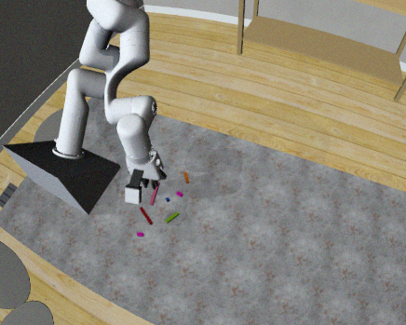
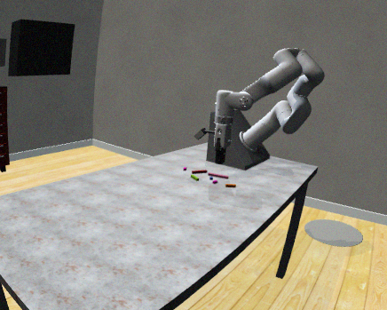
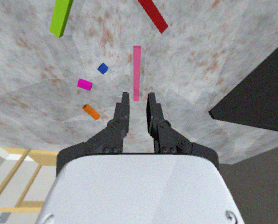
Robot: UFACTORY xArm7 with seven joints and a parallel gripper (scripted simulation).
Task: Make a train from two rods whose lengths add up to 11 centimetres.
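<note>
Now: the pink rod 80 mm below my hand. The rest, counted from my hand: red rod (90 mm to the right, 80 mm below, 20 mm ahead); blue rod (80 mm below, 50 mm ahead); lime rod (100 mm ahead, 80 mm below, 50 mm to the right).
</note>
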